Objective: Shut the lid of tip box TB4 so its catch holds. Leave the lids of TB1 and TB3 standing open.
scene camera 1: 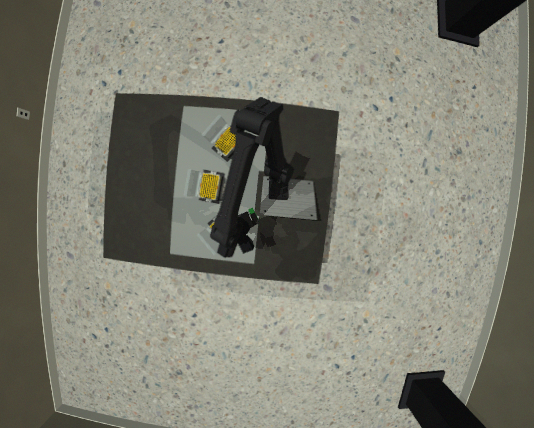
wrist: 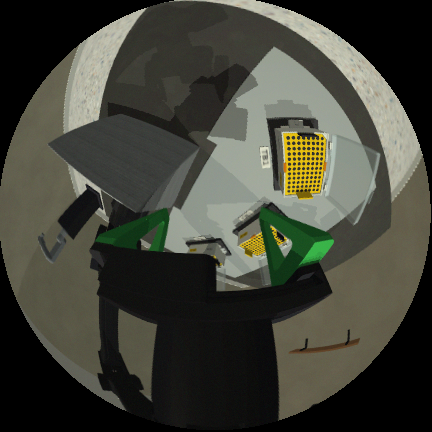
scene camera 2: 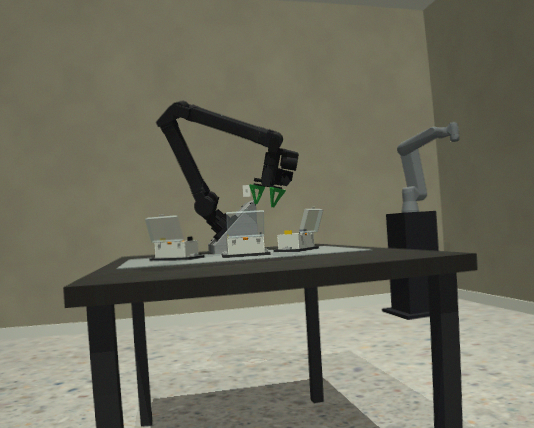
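Pixels of known places: gripper, fingertip midpoint: point(scene camera 1: 244, 216) point(wrist: 213, 212) point(scene camera 2: 264, 205); arm's base at its link origin: point(scene camera 1: 278, 190) point(wrist: 136, 191) point(scene camera 2: 226, 228).
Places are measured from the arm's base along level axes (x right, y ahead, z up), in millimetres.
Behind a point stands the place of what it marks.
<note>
TB1 point(scene camera 1: 211, 225) {z -38, x -191, y 308 mm} point(scene camera 2: 292, 242) point(wrist: 304, 165) {z -38, x -210, y 248 mm} has a yellow rack inside; its clear lid point(scene camera 2: 312, 220) {z 10, x -256, y 312 mm} point(wrist: 352, 175) {z 9, x -265, y 300 mm} stands open. The arm mostly hides it in scene camera 1. Two other boxes, the middle one point(scene camera 1: 209, 186) {z -38, x -3, y 328 mm} point(scene camera 2: 246, 244) point(wrist: 260, 243) {z -39, x 6, y 329 mm} and the far one point(scene camera 1: 226, 142) point(scene camera 2: 170, 249) {z -59, x 244, y 290 mm} point(wrist: 204, 248) {z -63, x 183, y 230 mm}, have labels too small to read, so I cannot tell which is TB4. The middle lid point(scene camera 1: 192, 183) {z 3, x 6, y 401 mm} point(scene camera 2: 245, 221) {z 18, x 8, y 408 mm} and far lid point(scene camera 1: 215, 128) {z 5, x 268, y 310 mm} point(scene camera 2: 164, 229) {z 8, x 261, y 319 mm} stand open. My gripper point(scene camera 1: 254, 214) {z 79, x -125, y 142 mm} point(scene camera 2: 265, 204) {z 79, x -125, y 142 mm} point(wrist: 213, 212) {z 79, x -125, y 142 mm} is open and empty, above box height, nearest TB1 and apart from the boxes.
The boxes stand on a pale mat point(scene camera 1: 187, 237) {z -95, x -271, y 445 mm} point(scene camera 2: 142, 262) {z -95, x 338, y 310 mm} point(wrist: 270, 75) {z -95, x -315, y 119 mm} on a dark table point(scene camera 1: 135, 200) {z -98, x -97, y 745 mm} point(scene camera 2: 270, 280) {z -116, x 72, y 927 mm}. A grey base plate point(scene camera 1: 300, 207) {z 66, x -70, y -100 mm} with a wedge-shaped mount lies beside the mat. Another grey arm point(scene camera 2: 412, 170) stands on a black pedestal point(scene camera 2: 412, 260) away from the table.
</note>
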